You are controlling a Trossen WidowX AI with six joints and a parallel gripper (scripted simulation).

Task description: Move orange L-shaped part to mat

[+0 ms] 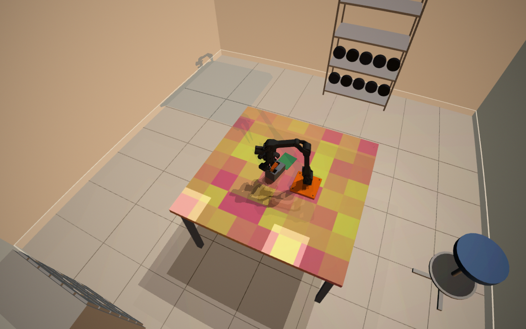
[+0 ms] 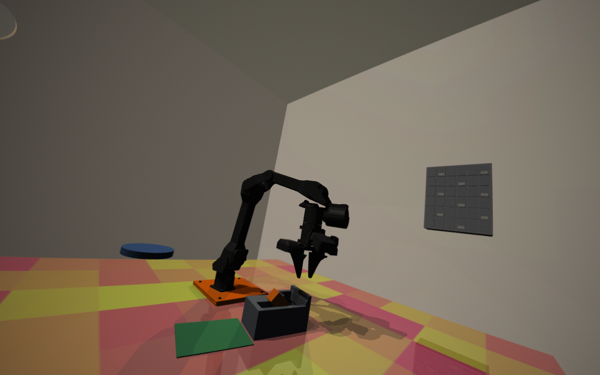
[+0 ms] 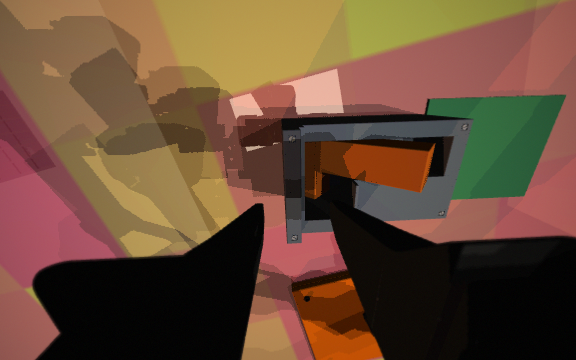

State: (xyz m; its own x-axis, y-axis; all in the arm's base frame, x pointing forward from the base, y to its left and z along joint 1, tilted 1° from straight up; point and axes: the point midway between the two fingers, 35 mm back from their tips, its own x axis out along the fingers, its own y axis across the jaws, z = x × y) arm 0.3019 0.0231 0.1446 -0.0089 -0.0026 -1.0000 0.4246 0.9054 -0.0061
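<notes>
My gripper tip is 9 cm above the orange L-shaped part, 4 cm to the left of it and 3 cm past it. From my gripper tip the other things lie so: green mat: 20 cm to the right, 14 cm below, 10 cm behind.
</notes>
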